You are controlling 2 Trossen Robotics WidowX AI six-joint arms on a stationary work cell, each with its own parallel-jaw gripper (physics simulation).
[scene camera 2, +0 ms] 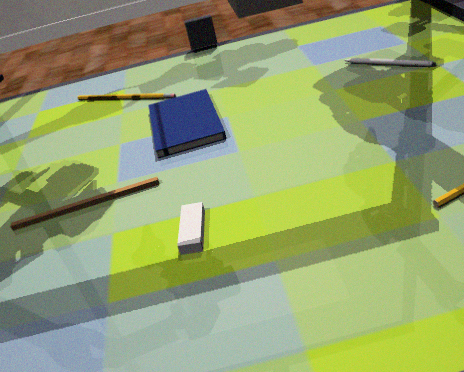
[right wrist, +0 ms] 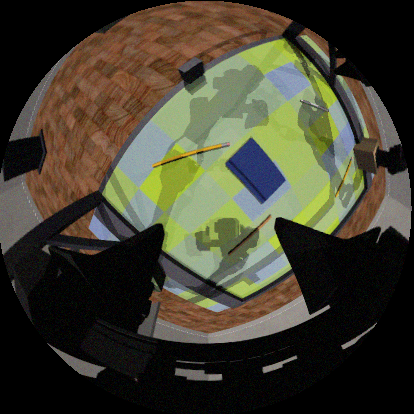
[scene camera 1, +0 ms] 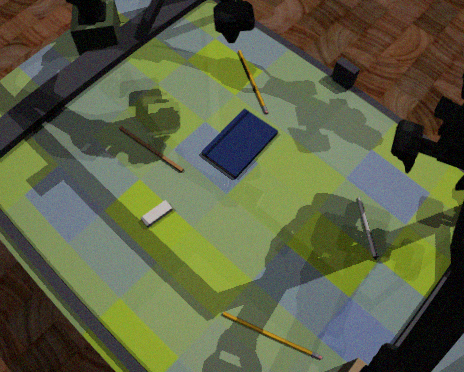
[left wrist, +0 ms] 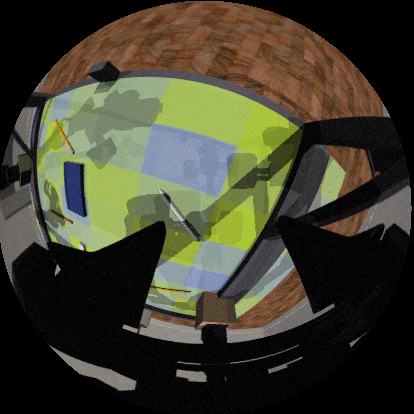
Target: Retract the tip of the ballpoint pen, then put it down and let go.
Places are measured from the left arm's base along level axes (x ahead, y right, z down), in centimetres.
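Pixels of known places: left gripper, fingertip midpoint: (scene camera 1: pixel 431 179) (left wrist: pixel 223 224); right gripper, fingertip midpoint: (right wrist: pixel 220 226); left arm's base, origin of the base link: (right wrist: pixel 377 156) (left wrist: pixel 214 326); right arm's base, origin of the base link: (scene camera 1: pixel 92 13).
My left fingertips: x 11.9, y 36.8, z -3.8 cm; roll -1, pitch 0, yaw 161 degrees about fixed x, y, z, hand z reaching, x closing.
Ahead of a thing's pixels: the offset from my left fingertips to its middle. Level surfaces: height alone.
The slim grey ballpoint pen {dx +4.4, dy -7.9, dz +13.8 cm} (scene camera 1: pixel 367 228) (scene camera 2: pixel 392 62) (left wrist: pixel 180 215) (right wrist: pixel 314 105) lies flat on the checkered table {dz +14.2 cm} (scene camera 1: pixel 200 215), at the right in scene camera 1. It has a pointed end and a dark end; whether its writing tip is out is too small to tell. My left gripper (left wrist: pixel 223 224) is open and empty, raised above the table. In the left wrist view the pen lies beyond and between its fingertips, apart from them. My right gripper (right wrist: pixel 220 226) is open and empty, high over the other side, far from the pen; part of it shows at the top of scene camera 1.
A dark blue book {dx +35.2, dy -9.3, dz +13.6 cm} (scene camera 1: pixel 240 144) (scene camera 2: pixel 187 122) lies mid-table. A yellow pencil {dx +43.6, dy +5.2, dz +13.9 cm} (scene camera 1: pixel 253 81) lies behind it, another pencil {dx +5.9, dy -35.8, dz +13.9 cm} (scene camera 1: pixel 271 335) at the front. A brown stick {dx +48.6, dy -22.3, dz +13.9 cm} (scene camera 1: pixel 151 149) and a white eraser {dx +37.2, dy -32.0, dz +13.6 cm} (scene camera 1: pixel 157 213) lie left. A black block {dx +28.0, dy +18.8, dz +11.1 cm} (scene camera 1: pixel 345 73) stands at the far edge.
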